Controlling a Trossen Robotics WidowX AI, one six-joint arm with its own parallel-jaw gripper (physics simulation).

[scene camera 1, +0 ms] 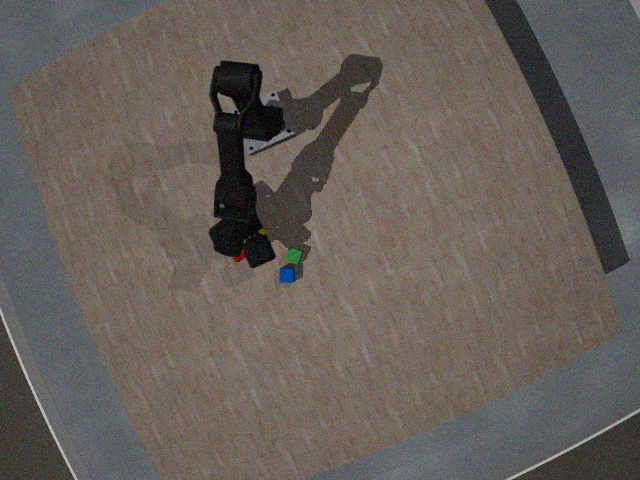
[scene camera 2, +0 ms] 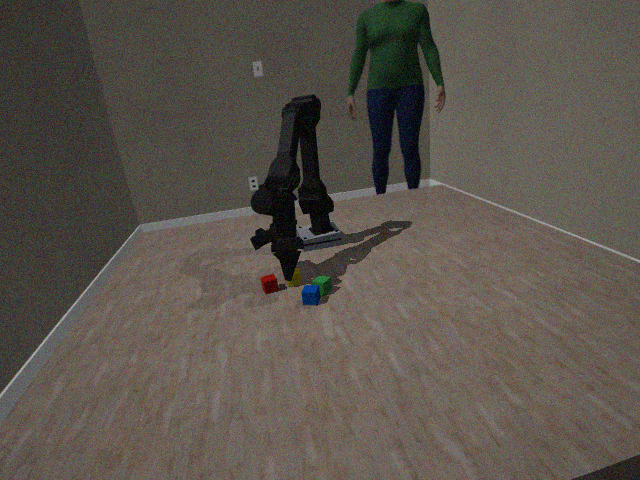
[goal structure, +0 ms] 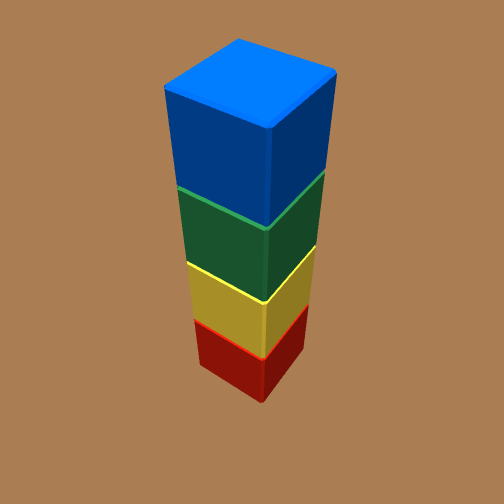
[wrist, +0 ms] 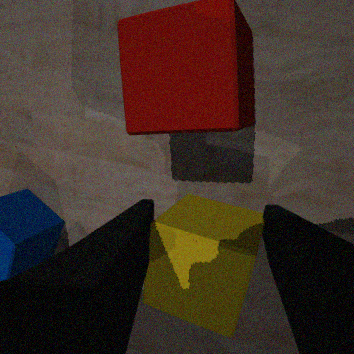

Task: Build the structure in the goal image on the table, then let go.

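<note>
My gripper (wrist: 208, 213) (scene camera 2: 289, 279) points down and is shut on the yellow cube (wrist: 205, 280) (scene camera 2: 296, 279) (scene camera 1: 262, 231), which sits between the two fingertips, low at the table. The red cube (wrist: 182, 75) (scene camera 2: 269, 284) (scene camera 1: 238, 256) stands apart from the yellow one, to its left in the second scene view and partly hidden by the arm in the first. The green cube (scene camera 1: 293, 255) (scene camera 2: 322, 284) and the blue cube (scene camera 1: 286, 275) (scene camera 2: 310, 295) (wrist: 25, 225) stand close together to the right of the gripper in both scene views. The green cube does not show in the wrist view.
The arm's base plate (scene camera 1: 272, 143) (scene camera 2: 323, 238) is fixed on the wood-patterned table (scene camera 1: 413, 310) behind the cubes. The arm's shadow falls across the table beside the cubes. A person (scene camera 2: 395, 56) in a green top stands at the back by the wall.
</note>
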